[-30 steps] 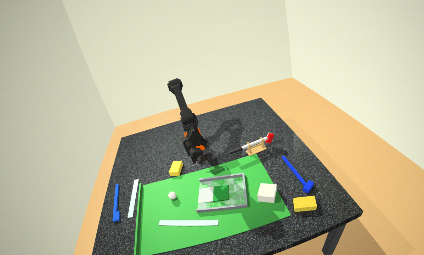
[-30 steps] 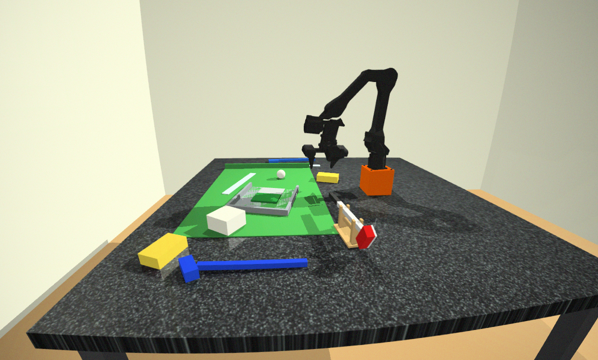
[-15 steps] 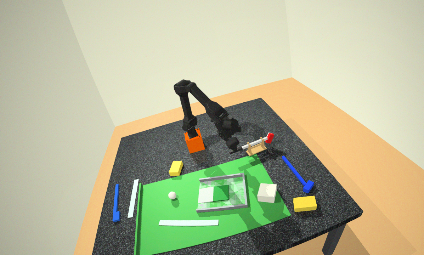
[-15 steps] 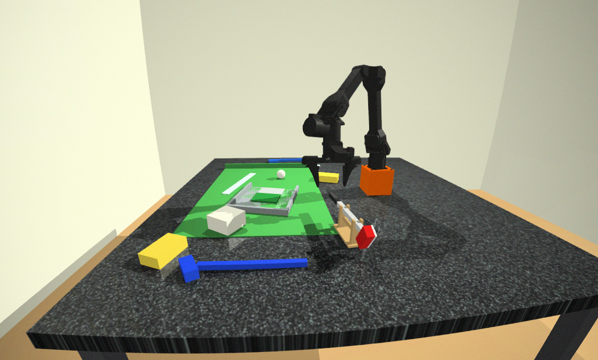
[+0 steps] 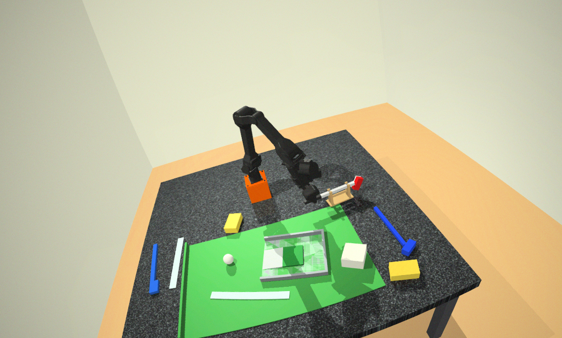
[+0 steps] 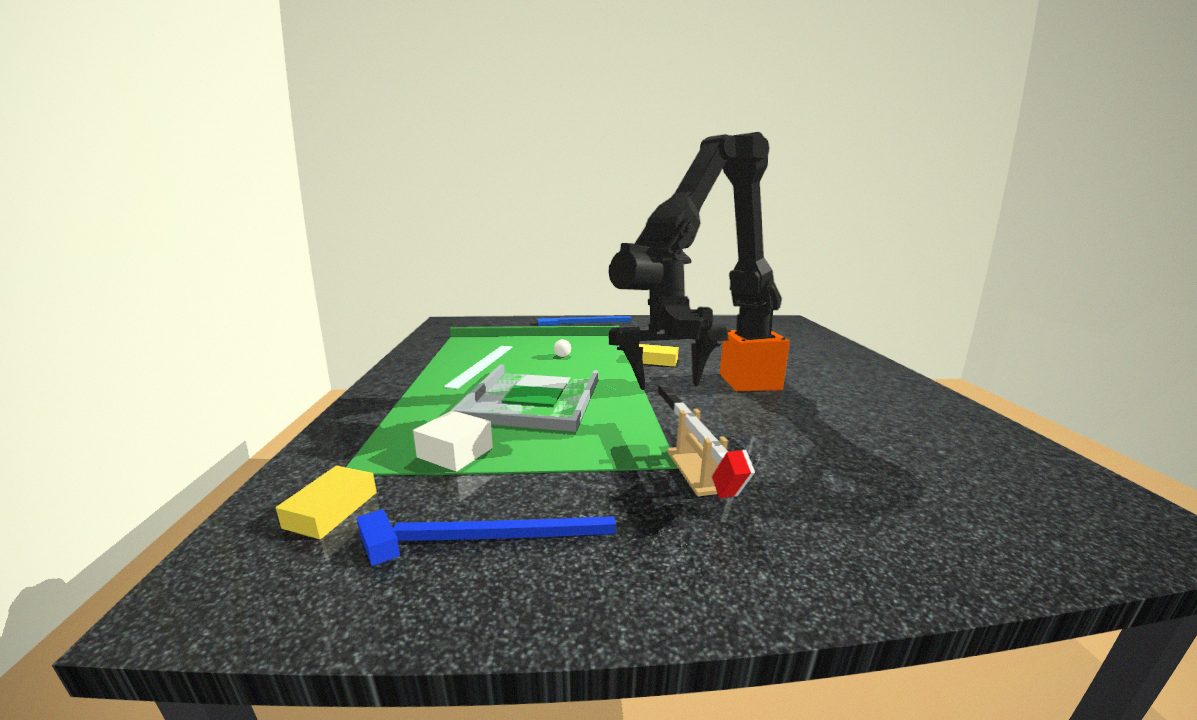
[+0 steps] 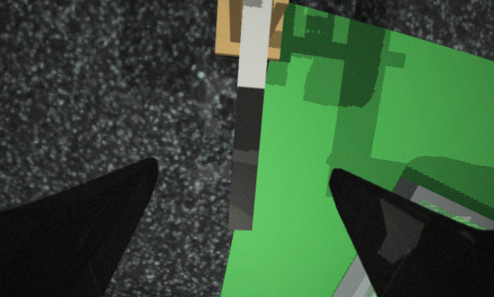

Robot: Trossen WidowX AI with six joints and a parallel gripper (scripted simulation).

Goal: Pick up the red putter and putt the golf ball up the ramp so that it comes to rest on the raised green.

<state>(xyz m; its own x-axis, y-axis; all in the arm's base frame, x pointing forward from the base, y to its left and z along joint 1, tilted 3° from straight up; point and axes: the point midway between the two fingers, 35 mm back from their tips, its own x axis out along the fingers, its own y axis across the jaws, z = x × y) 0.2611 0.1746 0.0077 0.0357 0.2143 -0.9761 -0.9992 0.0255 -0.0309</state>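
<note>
Right now the red putter is 120 mm to the left of my gripper tip and 20 mm below it. Also, from my gripper tip: white block: 340 mm ahead, 50 mm below, 10 mm to the left; then wooden stand: 130 mm to the left, 40 mm below; then blue putter: 310 mm ahead, 220 mm to the left, 60 mm below.
</note>
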